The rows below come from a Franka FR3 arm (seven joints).
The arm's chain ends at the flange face. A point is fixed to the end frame.
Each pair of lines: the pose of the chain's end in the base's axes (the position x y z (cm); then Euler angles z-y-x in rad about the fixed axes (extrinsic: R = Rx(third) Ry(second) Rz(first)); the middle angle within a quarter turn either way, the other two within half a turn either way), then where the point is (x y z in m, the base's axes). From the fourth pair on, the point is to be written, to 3 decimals.
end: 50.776 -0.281 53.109 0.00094 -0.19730 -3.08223
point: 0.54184 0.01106 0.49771
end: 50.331 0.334 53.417 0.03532 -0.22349 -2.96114
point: 0.53686 0.01995 0.50151
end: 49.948 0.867 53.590 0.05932 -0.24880 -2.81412
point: 0.53236 0.02925 0.50486
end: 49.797 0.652 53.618 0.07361 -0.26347 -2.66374
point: 0.530 0.031 0.508
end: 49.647 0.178 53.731 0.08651 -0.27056 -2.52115
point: 0.529 0.030 0.512
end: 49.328 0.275 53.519 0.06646 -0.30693 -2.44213
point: 0.524 0.034 0.512
